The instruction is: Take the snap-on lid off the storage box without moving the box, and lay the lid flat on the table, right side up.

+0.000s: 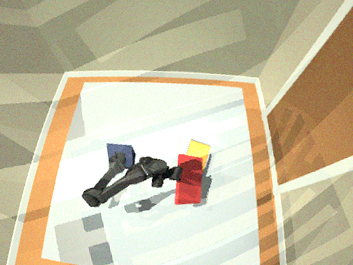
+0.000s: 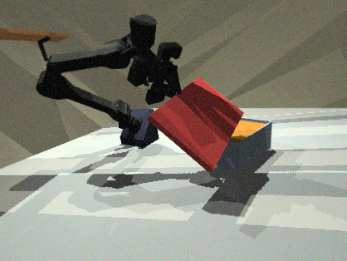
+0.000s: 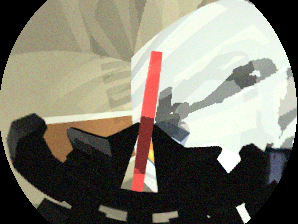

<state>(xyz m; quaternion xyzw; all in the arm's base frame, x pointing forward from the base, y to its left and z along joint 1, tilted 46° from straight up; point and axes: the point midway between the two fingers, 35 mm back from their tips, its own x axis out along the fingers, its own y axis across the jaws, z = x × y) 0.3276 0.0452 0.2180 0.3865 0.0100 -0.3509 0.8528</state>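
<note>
My gripper tip is 60 mm short of the red lid, 10 mm to the right of it and 50 mm above it. Also, from my gripper tip: storage box (100 mm ahead, 170 mm to the left, 190 mm below).
</note>
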